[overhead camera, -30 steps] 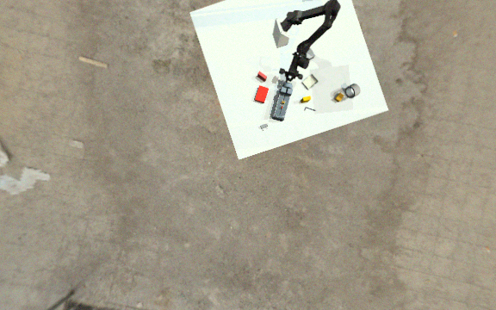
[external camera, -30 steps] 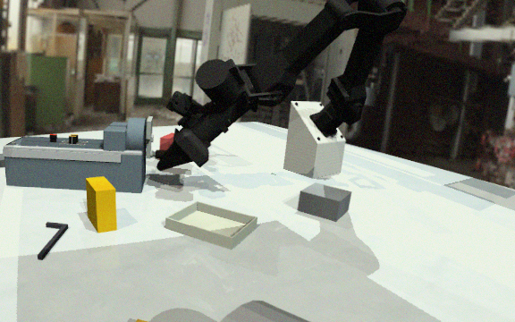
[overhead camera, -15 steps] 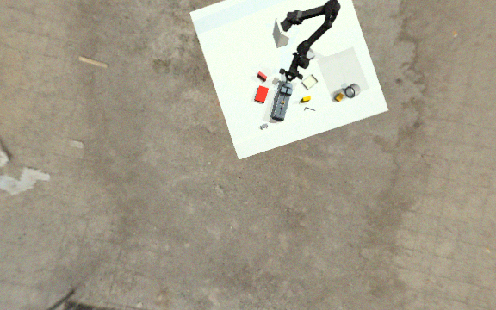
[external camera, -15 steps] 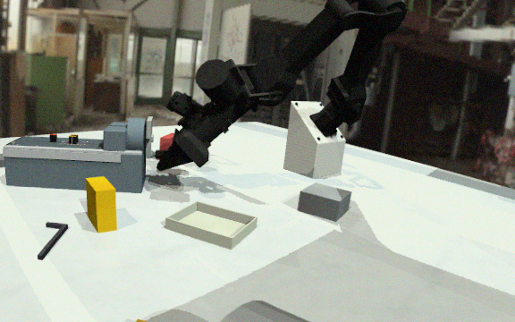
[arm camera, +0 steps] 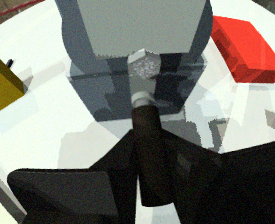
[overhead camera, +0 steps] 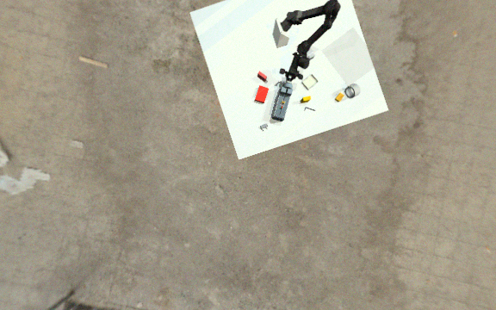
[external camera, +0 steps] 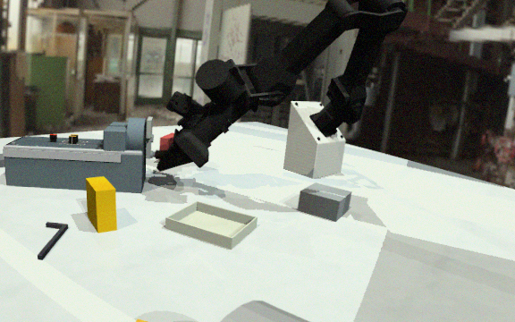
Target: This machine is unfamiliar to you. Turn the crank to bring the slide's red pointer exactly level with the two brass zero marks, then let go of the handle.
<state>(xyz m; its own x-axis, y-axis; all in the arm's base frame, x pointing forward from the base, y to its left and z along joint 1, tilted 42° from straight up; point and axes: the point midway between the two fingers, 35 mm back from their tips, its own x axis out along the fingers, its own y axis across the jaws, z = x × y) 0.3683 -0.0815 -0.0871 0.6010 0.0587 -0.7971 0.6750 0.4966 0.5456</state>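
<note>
My gripper tip is 3 cm below the dark crank handle, 1 cm to the right of it and 1 cm past it. From my gripper tip the other things lie so: red pointer 15 cm ahead, 13 cm to the right, 5 cm above; shallow grey tray 19 cm to the left, 5 cm ahead, 3 cm below; yellow block 17 cm ahead, 8 cm to the left.
</note>
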